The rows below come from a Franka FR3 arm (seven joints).
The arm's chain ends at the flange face. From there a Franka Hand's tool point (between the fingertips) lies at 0.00 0.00 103.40 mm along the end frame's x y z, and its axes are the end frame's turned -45 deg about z.
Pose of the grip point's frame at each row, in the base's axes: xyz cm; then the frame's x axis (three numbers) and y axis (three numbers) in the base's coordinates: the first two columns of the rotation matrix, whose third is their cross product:
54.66, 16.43, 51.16, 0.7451, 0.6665, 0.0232, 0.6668, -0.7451, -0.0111
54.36, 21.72, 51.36, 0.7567, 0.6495, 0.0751, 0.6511, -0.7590, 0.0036
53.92, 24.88, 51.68, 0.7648, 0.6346, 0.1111, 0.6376, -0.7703, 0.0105
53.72, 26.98, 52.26, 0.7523, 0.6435, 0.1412, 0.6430, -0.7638, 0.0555
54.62, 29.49, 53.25, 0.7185, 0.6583, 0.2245, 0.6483, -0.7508, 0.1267
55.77, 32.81, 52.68, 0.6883, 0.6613, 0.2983, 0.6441, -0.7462, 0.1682
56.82, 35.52, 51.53, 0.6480, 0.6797, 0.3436, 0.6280, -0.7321, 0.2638
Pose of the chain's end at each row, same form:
54.56, 16.18, 61.50, 0.9984, -0.0556, 0.0086, -0.0554, -0.9982, -0.0243
53.75, 21.24, 61.67, 0.9955, -0.0774, 0.0556, -0.0747, -0.9960, -0.0506
52.97, 24.23, 61.96, 0.9916, -0.0960, 0.0860, -0.0899, -0.9934, -0.0711
52.24, 26.47, 62.48, 0.9866, -0.0851, 0.1391, -0.0773, -0.9951, -0.0606
52.01, 28.93, 63.24, 0.9665, -0.0654, 0.2483, -0.0496, -0.9964, -0.0692
52.32, 32.02, 62.39, 0.9421, -0.0600, 0.3299, -0.0313, -0.9953, -0.0920
52.36, 35.06, 60.85, 0.9023, -0.0371, 0.4295, -0.0141, -0.9983, -0.0564

